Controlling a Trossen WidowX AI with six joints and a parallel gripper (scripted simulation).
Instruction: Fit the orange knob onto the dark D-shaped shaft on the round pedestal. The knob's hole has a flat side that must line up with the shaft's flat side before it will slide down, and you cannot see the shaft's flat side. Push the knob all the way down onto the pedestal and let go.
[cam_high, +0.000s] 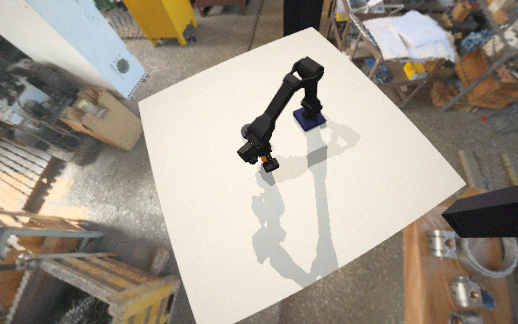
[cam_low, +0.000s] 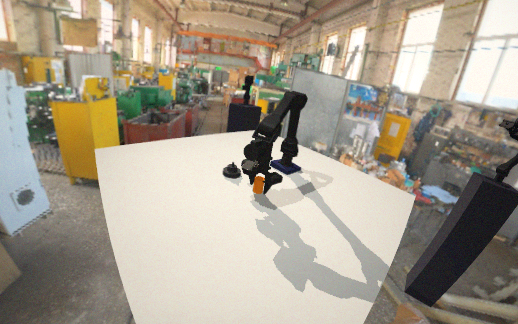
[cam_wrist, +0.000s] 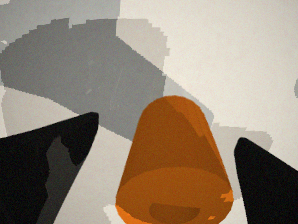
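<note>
My gripper tip is now 170 mm to the left of the pedestal, 20 mm below it and 10 mm past it. From my gripper tip the other things lie so: orange knob 20 mm above.
</note>
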